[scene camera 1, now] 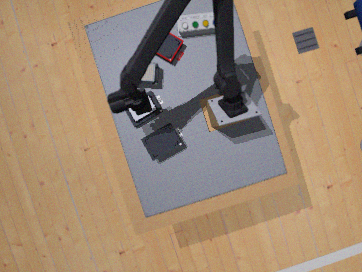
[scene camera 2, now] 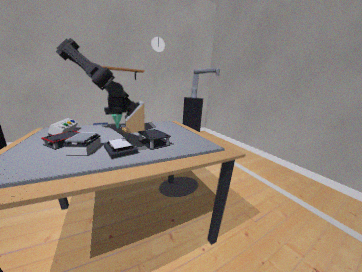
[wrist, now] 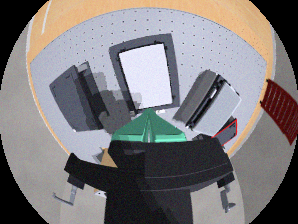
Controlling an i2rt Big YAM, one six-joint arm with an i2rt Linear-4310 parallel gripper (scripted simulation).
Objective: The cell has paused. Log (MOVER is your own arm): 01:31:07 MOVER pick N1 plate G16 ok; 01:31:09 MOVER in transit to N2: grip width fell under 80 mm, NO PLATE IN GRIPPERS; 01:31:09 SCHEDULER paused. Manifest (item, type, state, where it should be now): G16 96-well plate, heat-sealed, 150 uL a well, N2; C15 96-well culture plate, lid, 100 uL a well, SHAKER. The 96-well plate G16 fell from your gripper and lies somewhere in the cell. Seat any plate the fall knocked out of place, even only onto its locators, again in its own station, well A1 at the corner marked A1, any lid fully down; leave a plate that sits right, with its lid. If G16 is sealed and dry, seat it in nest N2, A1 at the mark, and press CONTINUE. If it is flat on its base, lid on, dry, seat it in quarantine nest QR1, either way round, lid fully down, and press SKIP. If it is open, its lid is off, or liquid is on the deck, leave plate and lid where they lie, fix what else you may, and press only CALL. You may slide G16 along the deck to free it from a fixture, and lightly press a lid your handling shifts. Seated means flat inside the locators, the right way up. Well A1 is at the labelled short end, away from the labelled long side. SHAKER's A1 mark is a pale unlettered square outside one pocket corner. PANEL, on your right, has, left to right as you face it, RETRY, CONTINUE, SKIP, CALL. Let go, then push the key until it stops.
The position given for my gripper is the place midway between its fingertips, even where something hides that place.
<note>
In view: my gripper [wrist: 149,112] and a plate G16 [wrist: 145,68].
</note>
